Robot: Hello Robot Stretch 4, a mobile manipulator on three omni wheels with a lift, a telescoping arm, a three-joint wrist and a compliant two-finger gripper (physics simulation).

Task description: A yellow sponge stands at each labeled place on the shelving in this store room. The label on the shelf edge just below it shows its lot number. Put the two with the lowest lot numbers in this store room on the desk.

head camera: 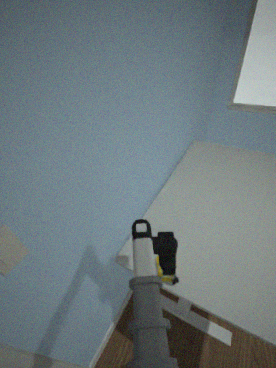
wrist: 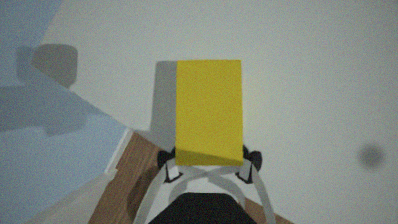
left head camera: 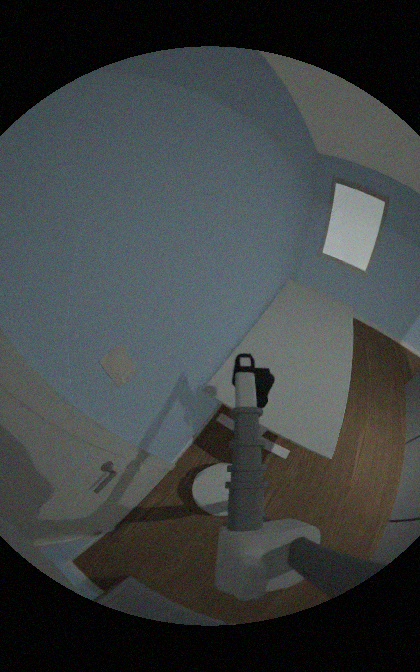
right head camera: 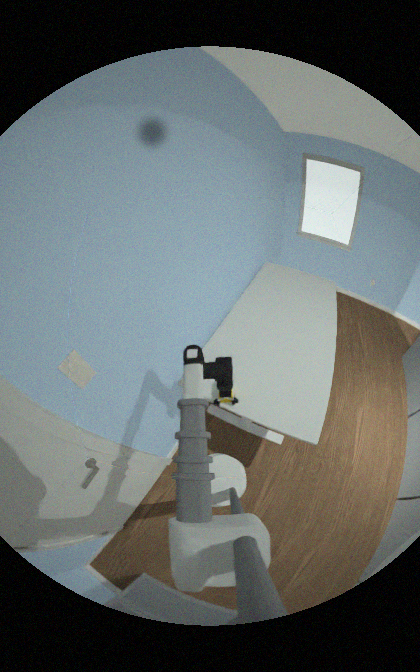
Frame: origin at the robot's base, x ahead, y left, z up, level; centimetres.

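Seen in the pictures: gripper, fingertip midpoint: (head camera: pixel 165 282) (wrist: pixel 209 156).
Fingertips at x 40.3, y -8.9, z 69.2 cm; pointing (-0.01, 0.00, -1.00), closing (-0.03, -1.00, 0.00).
A point is followed by its place in that frame.
A yellow sponge (wrist: pixel 209 110) {x 45.9, y -9.1, z 74.3 cm} (right head camera: pixel 226 397) is held between the two fingertips of my gripper (wrist: pixel 209 156) {x 40.3, y -8.9, z 69.2 cm} in the wrist view. The gripper is shut on it. In the head view a small part of the yellow sponge (head camera: pixel 159 267) {x 44.9, y -6.7, z 74.6 cm} shows beside the arm. The pale desk (head camera: pixel 225 215) {x 75.2, y -52.2, z 69.2 cm} (left head camera: pixel 315 380) (right head camera: pixel 295 350) (wrist: pixel 320 65) {x 50.7, y -22.6, z 69.2 cm} lies below the sponge, near the desk's left front corner. A shadow of the sponge falls on the desk top, to the left of the sponge in the wrist view. The height of the sponge above the desk is hard to tell. No shelf labels show.
A blue wall (head camera: pixel 100 125) {x 64.8, y 10.5, z 133.5 cm} runs along the desk's left side. A round white stool seat (left head camera: pixel 212 490) (right head camera: pixel 228 477) stands on the wooden floor in front of the desk. A door with a handle (left head camera: pixel 105 477) (right head camera: pixel 90 472) is at the lower left. A window (right head camera: pixel 331 202) is at the upper right.
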